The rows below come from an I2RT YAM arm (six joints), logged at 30 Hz.
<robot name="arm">
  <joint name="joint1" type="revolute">
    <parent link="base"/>
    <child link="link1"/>
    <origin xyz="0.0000 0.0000 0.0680" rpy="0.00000 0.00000 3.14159"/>
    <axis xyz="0 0 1"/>
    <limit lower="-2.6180" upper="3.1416"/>
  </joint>
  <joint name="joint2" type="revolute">
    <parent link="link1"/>
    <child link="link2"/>
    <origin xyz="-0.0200 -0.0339 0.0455" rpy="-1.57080 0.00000 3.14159"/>
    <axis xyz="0 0 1"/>
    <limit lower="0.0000" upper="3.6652"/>
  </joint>
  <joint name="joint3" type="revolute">
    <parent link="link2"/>
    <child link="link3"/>
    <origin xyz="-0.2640 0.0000 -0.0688" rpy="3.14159 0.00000 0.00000"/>
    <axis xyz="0 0 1"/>
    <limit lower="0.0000" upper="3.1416"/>
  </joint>
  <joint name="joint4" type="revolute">
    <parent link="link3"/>
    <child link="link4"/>
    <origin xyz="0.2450 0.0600 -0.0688" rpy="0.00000 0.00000 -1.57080"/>
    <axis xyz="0 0 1"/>
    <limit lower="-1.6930" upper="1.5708"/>
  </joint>
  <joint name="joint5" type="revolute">
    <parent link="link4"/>
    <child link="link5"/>
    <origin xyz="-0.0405 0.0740 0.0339" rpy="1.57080 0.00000 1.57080"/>
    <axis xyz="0 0 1"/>
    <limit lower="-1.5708" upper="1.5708"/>
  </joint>
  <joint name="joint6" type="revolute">
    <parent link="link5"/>
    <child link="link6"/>
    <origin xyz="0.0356 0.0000 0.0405" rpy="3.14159 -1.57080 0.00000"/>
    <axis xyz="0 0 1"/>
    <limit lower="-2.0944" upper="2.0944"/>
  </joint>
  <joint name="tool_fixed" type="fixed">
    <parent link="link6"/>
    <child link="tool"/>
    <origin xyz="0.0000 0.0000 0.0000" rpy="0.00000 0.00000 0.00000"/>
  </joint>
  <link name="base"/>
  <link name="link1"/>
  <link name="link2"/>
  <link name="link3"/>
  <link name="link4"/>
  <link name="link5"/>
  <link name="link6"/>
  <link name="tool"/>
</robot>
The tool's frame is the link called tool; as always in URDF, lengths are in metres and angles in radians.
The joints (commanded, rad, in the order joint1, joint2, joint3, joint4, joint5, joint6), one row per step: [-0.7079, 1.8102, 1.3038, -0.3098, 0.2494, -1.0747]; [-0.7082, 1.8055, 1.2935, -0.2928, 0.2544, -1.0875]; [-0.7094, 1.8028, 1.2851, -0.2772, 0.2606, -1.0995]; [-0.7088, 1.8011, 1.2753, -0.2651, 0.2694, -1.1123]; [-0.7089, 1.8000, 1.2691, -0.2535, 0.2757, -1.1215]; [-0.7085, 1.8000, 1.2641, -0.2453, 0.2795, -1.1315]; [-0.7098, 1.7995, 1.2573, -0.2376, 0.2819, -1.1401]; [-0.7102, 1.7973, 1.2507, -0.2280, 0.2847, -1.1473]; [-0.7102, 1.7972, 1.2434, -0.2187, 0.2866, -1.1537]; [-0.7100, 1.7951, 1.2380, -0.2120, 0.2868, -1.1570]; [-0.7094, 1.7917, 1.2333, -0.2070, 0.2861, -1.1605]
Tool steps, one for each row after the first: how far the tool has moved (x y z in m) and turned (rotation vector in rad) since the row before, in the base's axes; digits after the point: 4 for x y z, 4 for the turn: [-0.0007, 0.0002, -0.0002, -0.0146, 0.0017, 0.0052]; [-0.0007, -0.0003, -0.0004, -0.0140, 0.0030, 0.0028]; [-0.0006, 0.0004, -0.0015, -0.0118, 0.0092, 0.0032]; [-0.0003, -0.0001, -0.0006, -0.0108, 0.0039, 0.0017]; [-0.0001, 0.0001, -0.0009, -0.0075, 0.0058, 0.0045]; [-0.0008, -0.0001, -0.0014, -0.0051, 0.0057, 0.0028]; [-0.0006, 0.0002, -0.0005, -0.0073, 0.0021, 0.0025]; [-0.0004, 0.0002, -0.0015, -0.0045, 0.0035, 0.0029]; [-0.0004, 0.0004, -0.0004, -0.0034, -0.0003, 0.0023]; [-0.0004, 0.0006, 0.0002, -0.0032, -0.0008, 0.0034]
